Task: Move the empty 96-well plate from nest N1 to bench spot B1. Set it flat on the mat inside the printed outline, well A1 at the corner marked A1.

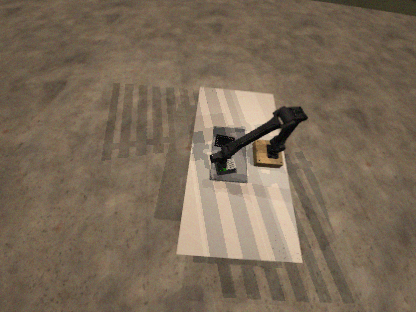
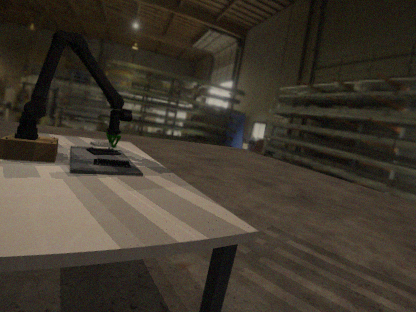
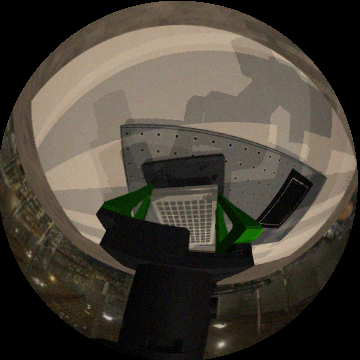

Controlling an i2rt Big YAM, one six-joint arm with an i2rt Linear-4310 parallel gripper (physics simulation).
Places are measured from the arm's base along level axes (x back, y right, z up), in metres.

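Pixels of known places: gripper, fingertip midpoint: (image 1: 220,165) (image 2: 112,146) (image 3: 184,191); arm's base, link origin: (image 1: 272,151) (image 2: 26,137).
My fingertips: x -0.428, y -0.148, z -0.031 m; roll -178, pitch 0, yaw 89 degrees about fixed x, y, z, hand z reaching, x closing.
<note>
For each thing: its top centre in the pictures, then the offset to it from my fingertips. Level surfaces: height alone.
- white 96-well plate, top centre: (image 3: 187,226) (image 2: 103,143) (image 1: 227,164) dx +0.054, dy +0.012, dz +0.017 m
- black nest N1, top centre: (image 3: 187,208) (image 2: 103,148) (image 1: 225,165) dx +0.047, dy +0.009, dz -0.016 m
- black mat, surface height: dz -0.036 m
- same grey perforated board, top centre: (image 3: 248,216) (image 2: 101,157) (image 1: 229,151) dx +0.078, dy +0.153, dz -0.037 m
- long white table, surface height: dz -0.051 m
The white 96-well plate (image 1: 231,164) (image 2: 99,143) (image 3: 185,214) is held between my green fingers. It hangs a little above the black nest N1 (image 2: 104,151) (image 3: 183,169). My gripper (image 1: 222,169) (image 2: 114,140) (image 3: 184,191) is shut on the plate's two sides. Bench spot B1 is a black mat (image 1: 224,140) (image 2: 112,162) (image 3: 285,201) with a thin white printed outline. It lies on the same grey perforated board (image 1: 238,176) (image 2: 80,162) (image 3: 241,158), apart from the nest. I cannot make out the A1 corner mark.
The board lies on a long white table (image 1: 238,223) (image 2: 129,210). The arm's wooden base block (image 1: 262,153) (image 2: 54,148) stands beside the board. Warehouse shelving stands far behind.
</note>
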